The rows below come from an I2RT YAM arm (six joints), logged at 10 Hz.
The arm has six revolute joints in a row. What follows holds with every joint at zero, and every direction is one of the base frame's. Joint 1 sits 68.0 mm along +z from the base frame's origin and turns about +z. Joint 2 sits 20.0 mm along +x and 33.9 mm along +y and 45.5 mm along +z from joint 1 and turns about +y. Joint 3 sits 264.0 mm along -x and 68.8 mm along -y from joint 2 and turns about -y. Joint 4 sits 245.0 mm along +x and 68.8 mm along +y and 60.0 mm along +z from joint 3 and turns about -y. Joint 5 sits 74.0 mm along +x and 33.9 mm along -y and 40.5 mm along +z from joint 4 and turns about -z. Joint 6 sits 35.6 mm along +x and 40.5 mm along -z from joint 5 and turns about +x. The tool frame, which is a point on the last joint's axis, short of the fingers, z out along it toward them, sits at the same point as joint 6; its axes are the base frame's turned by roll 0.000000, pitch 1.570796 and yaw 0.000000 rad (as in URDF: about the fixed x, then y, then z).
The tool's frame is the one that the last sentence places.
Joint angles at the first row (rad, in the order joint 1, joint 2, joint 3, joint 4, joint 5, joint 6):
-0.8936 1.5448 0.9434 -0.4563 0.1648 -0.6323
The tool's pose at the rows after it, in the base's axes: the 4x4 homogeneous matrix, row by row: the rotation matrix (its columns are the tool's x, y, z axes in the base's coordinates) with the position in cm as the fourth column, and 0 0 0 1 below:
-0.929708 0.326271 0.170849 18.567; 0.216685 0.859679 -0.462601 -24.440; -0.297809 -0.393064 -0.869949 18.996; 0 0 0 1
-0.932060 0.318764 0.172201 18.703; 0.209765 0.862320 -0.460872 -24.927; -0.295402 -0.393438 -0.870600 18.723; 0 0 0 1
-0.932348 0.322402 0.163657 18.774; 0.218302 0.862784 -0.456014 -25.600; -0.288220 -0.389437 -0.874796 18.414; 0 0 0 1
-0.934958 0.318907 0.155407 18.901; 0.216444 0.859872 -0.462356 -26.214; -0.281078 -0.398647 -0.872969 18.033; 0 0 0 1
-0.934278 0.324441 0.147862 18.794; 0.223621 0.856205 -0.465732 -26.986; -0.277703 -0.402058 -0.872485 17.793; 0 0 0 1
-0.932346 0.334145 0.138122 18.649; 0.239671 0.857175 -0.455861 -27.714; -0.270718 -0.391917 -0.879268 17.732; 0 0 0 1
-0.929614 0.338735 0.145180 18.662; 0.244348 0.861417 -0.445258 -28.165; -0.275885 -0.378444 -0.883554 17.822; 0 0 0 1
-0.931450 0.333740 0.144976 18.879; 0.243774 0.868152 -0.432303 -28.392; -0.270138 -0.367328 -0.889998 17.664; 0 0 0 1
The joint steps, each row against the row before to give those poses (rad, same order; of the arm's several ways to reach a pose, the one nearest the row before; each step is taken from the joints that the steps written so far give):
-0.0099 0.0259 0.0162 -0.0088 -0.0121 -0.0152
-0.0068 0.0217 0.0104 0.0114 -0.0054 -0.0136
-0.0114 0.0289 0.0187 0.0015 -0.0015 -0.0043
-0.0076 0.0266 0.0116 0.0170 0.0069 -0.0122
-0.0167 0.0244 0.0163 0.0091 0.0004 -0.0096
-0.0168 0.0233 0.0267 -0.0166 -0.0055 -0.0012
-0.0090 0.0136 0.0209 -0.0124 -0.0161 -0.0002
0.0008 0.0170 0.0158 -0.0116 -0.0068 -0.0010

